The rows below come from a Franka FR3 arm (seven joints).
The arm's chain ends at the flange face. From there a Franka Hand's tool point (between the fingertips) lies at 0.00 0.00 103.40 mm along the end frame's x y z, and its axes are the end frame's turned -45 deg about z.
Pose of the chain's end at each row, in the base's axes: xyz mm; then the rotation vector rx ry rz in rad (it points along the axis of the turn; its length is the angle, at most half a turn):
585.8 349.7 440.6 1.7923 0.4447 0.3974
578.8 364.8 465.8 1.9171 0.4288 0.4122
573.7 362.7 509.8 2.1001 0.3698 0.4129
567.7 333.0 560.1 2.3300 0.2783 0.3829
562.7 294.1 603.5 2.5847 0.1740 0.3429
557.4 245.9 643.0 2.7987 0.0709 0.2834
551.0 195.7 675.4 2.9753 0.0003 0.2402
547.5 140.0 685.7 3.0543 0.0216 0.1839
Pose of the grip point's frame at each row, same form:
636.0 263.2 414.3 1.4731 1.0875 -0.1545
627.7 281.8 428.3 1.5899 1.1177 -0.1073
618.0 285.5 457.2 1.7759 1.1308 -0.0556
604.2 266.3 490.1 2.0187 1.1333 -0.0116
591.2 244.2 517.5 2.2879 1.1333 0.0456
578.4 213.3 547.1 2.5229 1.1207 0.0826
567.5 179.6 574.6 2.7091 1.1224 0.1304
559.9 131.7 583.4 2.7798 1.1745 0.1206

